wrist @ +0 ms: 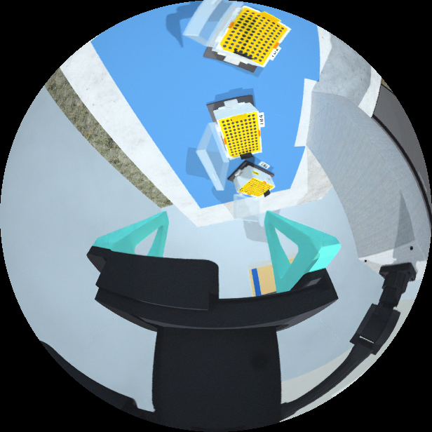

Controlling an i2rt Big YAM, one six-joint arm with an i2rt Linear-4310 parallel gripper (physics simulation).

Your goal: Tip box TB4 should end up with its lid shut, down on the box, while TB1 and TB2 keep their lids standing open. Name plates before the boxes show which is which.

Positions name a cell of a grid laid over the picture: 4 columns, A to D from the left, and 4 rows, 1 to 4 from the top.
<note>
In view: my gripper (C3) and a clear lid (B2).
</note>
